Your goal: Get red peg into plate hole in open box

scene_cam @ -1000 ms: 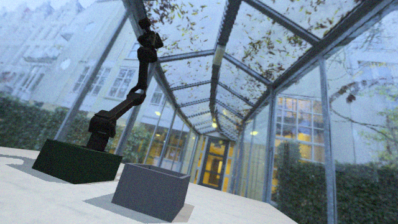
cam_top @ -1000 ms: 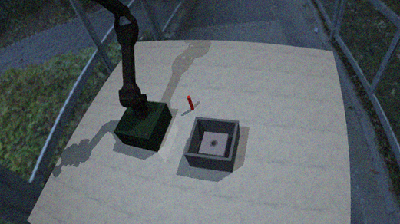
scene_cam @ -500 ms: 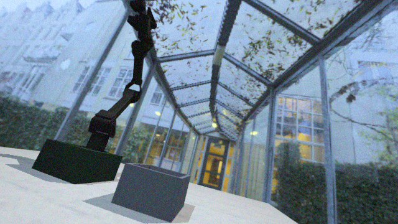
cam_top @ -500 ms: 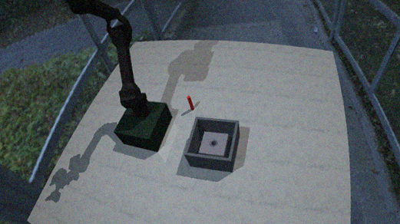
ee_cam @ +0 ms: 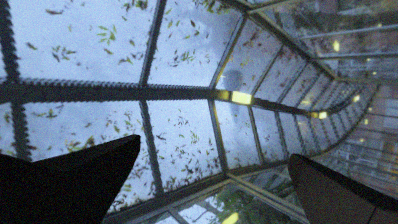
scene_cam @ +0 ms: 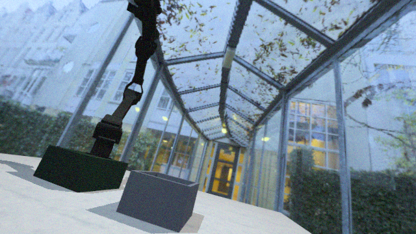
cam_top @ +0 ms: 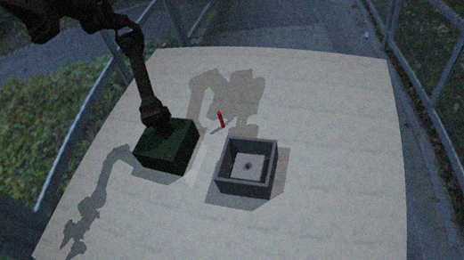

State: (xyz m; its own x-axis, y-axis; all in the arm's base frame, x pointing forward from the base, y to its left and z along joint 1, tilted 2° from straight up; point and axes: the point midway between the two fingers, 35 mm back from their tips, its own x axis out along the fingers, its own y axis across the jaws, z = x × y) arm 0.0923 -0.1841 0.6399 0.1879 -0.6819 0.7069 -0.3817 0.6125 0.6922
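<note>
My gripper tip is now 730 mm above the red peg, 340 mm to the right of it and 60 mm short of it. From my gripper tip the other things lie so: grey box 740 mm below, 240 mm ahead, 180 mm to the left; then plate 720 mm below, 240 mm ahead, 180 mm to the left.
</note>
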